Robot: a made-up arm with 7 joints. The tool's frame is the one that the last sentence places. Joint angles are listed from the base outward.
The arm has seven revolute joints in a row. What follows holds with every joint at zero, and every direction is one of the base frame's.
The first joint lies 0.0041 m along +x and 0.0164 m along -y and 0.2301 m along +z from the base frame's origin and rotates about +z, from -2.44 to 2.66 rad.
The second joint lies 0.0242 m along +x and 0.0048 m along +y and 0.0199 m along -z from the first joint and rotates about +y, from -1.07 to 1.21 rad.
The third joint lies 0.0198 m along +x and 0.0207 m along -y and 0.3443 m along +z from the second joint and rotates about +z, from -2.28 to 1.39 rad.
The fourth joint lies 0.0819 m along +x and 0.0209 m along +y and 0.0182 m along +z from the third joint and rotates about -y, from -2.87 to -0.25 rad.
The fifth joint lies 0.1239 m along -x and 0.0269 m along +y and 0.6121 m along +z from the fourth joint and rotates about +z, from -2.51 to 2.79 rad.
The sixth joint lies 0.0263 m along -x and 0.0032 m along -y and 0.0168 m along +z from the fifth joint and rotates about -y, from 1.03 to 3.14 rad.
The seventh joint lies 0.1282 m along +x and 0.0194 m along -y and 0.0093 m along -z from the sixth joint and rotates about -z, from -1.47 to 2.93 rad.
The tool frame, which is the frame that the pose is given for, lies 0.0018 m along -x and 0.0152 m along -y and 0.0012 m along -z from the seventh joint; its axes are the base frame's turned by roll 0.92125, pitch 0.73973 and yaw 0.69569 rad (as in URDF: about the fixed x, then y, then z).
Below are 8 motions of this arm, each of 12 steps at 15 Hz.
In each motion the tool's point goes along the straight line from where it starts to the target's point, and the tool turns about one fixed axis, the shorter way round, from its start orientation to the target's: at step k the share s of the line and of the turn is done. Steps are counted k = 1, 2, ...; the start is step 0. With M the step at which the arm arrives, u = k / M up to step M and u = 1 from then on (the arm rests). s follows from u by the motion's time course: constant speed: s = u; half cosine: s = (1 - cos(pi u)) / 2; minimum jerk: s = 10 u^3 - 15 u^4 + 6 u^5.
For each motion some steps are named. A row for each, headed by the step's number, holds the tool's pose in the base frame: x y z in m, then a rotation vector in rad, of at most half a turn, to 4 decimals.
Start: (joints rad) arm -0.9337 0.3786 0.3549 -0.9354 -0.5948 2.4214 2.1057
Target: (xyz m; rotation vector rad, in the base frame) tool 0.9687 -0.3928 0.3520 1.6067 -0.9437 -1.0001
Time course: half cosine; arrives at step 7
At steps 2, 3, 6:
2: 0.7520 -0.5015 0.8192 1.3009 -1.3568 -0.9949
3: 0.8056 -0.4747 0.7038 1.3813 -1.2585 -0.9995
6: 0.9555 -0.3994 0.3805 1.5896 -0.9700 -1.0008

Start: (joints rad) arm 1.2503 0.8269 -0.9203 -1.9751 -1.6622 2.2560 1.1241
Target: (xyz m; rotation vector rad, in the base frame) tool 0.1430 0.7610 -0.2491 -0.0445 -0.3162 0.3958
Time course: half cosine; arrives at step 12
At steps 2, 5, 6, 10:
2: 0.6939 0.3963 -0.1124 -1.1458 0.3429 0.3348
5: 0.5146 0.5150 -0.1569 -0.7925 0.1207 0.3669
6: 0.4382 0.5656 -0.1759 -0.6403 0.0283 0.3769
10: 0.1826 0.7348 -0.2393 -0.1250 -0.2712 0.3951

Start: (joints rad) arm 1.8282 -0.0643 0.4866 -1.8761 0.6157 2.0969 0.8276
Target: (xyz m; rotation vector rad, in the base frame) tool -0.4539 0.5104 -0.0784 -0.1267 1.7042 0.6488
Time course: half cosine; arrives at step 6
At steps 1, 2, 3, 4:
1: -0.5290 0.6285 0.5173 0.2586 1.7734 1.3479
2: -0.5143 0.6054 0.4004 0.1789 1.7725 1.2101
3: -0.4941 0.5737 0.2408 0.0732 1.7608 1.0221
4: -0.4740 0.5421 0.0812 -0.0286 1.7379 0.8349

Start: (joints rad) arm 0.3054 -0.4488 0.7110 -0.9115 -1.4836 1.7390 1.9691
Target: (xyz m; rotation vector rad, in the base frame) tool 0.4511 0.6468 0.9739 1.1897 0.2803 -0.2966
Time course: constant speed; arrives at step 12
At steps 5, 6, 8, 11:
5: 0.1091 0.4951 1.1207 1.2647 -0.7517 -0.0693
6: 0.1580 0.5167 1.0998 1.2672 -0.6038 -0.1045
8: 0.2557 0.5601 1.0578 1.2588 -0.3081 -0.1721
11: 0.4022 0.6251 0.9949 1.2134 0.1338 -0.2669

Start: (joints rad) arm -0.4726 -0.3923 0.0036 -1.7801 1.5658 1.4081 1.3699
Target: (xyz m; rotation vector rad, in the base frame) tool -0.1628 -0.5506 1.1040 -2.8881 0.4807 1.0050
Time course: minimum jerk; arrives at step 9
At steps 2, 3, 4, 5, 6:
2: 0.5723 -0.3158 0.8387 2.6545 0.6520 -0.4513
3: 0.4661 -0.3497 0.8770 2.7307 0.5057 -0.5355
4: 0.3174 -0.3972 0.9307 2.8220 0.2894 -0.6542
5: 0.1529 -0.4497 0.9900 2.9003 0.0349 -0.7857
6: 0.0043 -0.4972 1.0437 2.9483 -0.2082 -0.9040

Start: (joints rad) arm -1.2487 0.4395 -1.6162 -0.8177 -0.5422 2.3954 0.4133
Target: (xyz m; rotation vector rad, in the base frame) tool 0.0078 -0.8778 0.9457 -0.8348 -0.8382 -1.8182
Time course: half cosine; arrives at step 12
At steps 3, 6, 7, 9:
3: -0.2293 -0.6936 1.0834 -0.8592 0.1268 -2.2668
6: -0.1311 -0.7699 1.0264 -0.8646 -0.2924 -2.1131
7: -0.0951 -0.7978 1.0055 -0.8609 -0.4392 -2.0450
9: -0.0329 -0.8462 0.9693 -0.8479 -0.6845 -1.9133

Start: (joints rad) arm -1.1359 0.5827 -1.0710 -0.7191 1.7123 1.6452 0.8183
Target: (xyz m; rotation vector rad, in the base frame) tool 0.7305 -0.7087 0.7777 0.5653 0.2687 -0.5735
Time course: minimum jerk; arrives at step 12
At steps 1, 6, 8, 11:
1: -0.0579 -0.9325 0.8718 1.6102 -1.2516 -0.7815
6: 0.3343 -0.8212 0.8250 1.1246 -0.4609 -0.7204
8: 0.5642 -0.7559 0.7975 0.8073 -0.0294 -0.6445
11: 0.7265 -0.7098 0.7782 0.5713 0.2616 -0.5754

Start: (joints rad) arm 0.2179 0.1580 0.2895 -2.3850 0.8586 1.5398 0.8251
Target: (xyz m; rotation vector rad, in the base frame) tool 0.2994 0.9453 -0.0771 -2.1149 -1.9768 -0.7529
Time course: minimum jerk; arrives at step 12
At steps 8, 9, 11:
8: 0.3634 0.8128 -0.0602 2.1125 2.1999 0.4211
9: 0.3310 0.8800 -0.0688 -2.1616 -2.1326 -0.6049
11: 0.3010 0.9421 -0.0767 -2.1174 -1.9845 -0.7459

